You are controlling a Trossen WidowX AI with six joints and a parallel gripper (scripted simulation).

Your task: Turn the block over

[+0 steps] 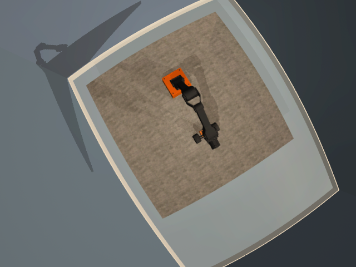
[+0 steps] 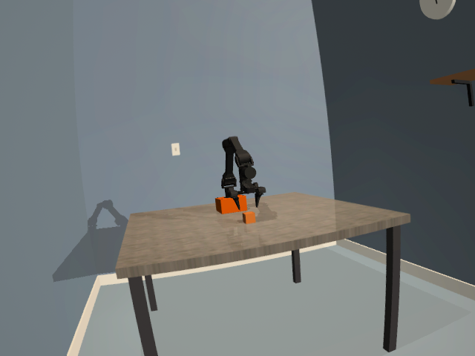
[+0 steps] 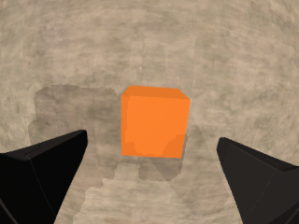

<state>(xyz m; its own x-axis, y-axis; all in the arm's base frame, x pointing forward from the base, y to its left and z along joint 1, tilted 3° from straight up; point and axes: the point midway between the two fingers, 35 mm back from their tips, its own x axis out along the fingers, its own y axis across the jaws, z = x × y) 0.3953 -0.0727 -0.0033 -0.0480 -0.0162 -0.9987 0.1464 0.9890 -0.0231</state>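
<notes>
My gripper tip is 5 cm above the orange block and 1 cm past it.
</notes>
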